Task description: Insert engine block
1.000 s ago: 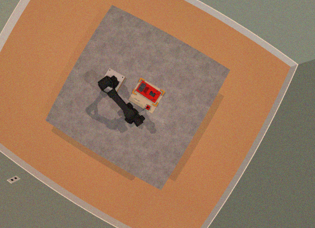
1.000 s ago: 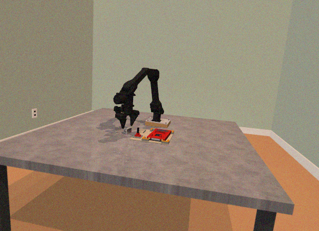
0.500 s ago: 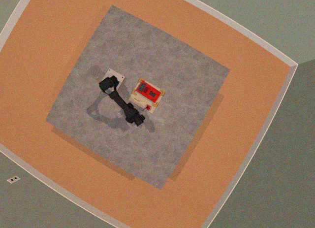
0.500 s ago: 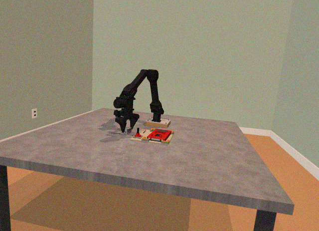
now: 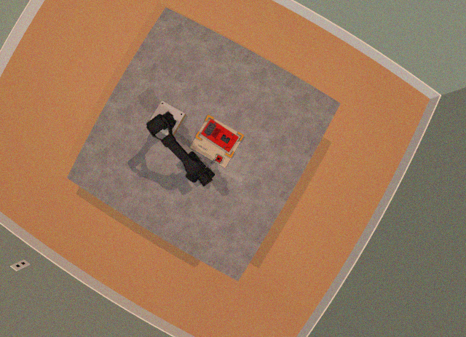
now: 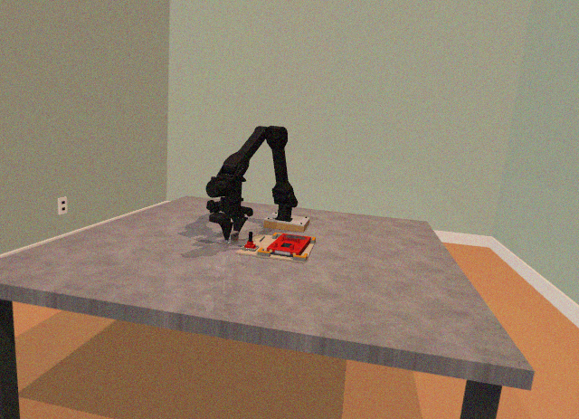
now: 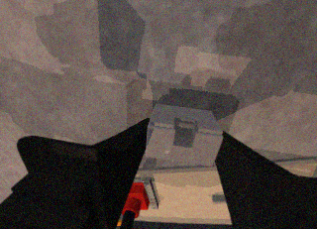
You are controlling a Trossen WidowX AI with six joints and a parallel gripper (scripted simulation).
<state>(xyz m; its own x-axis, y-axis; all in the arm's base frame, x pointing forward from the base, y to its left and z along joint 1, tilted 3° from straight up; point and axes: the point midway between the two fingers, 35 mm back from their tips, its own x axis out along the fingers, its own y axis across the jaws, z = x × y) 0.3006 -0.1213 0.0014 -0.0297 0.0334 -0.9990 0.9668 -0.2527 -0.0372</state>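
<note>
The black upright peg lies 9 cm to the left of my gripper tip, 7 cm ahead of it and 2 cm above it. The rest, counted from my gripper tip: grey engine block 1 cm above.
</note>
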